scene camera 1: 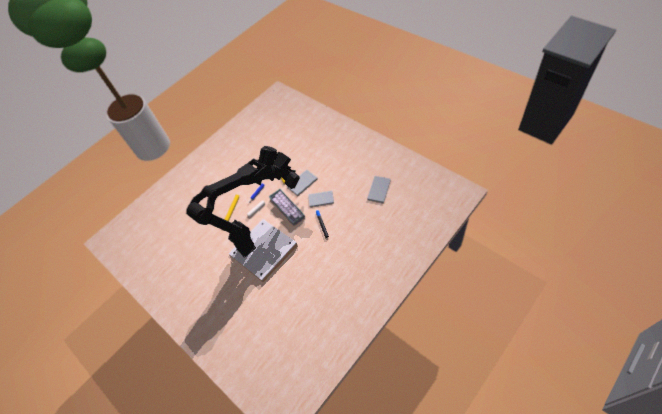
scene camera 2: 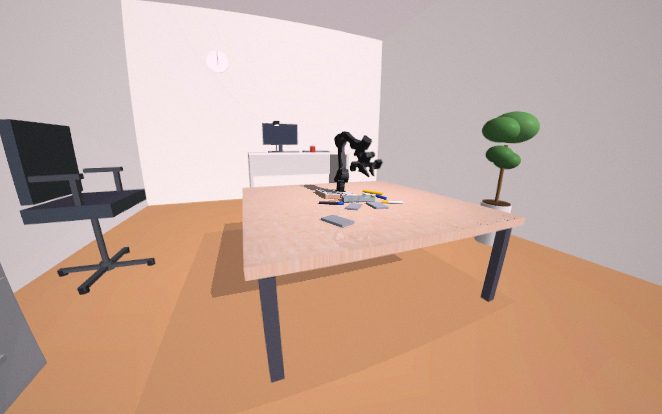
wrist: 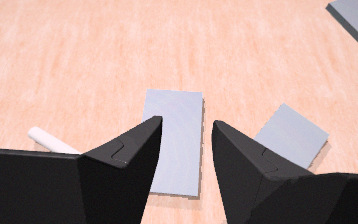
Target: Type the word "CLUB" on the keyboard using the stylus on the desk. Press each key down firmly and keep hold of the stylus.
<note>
In view: my gripper [wrist: 187, 126] and a grey slab [wrist: 177, 172].
</note>
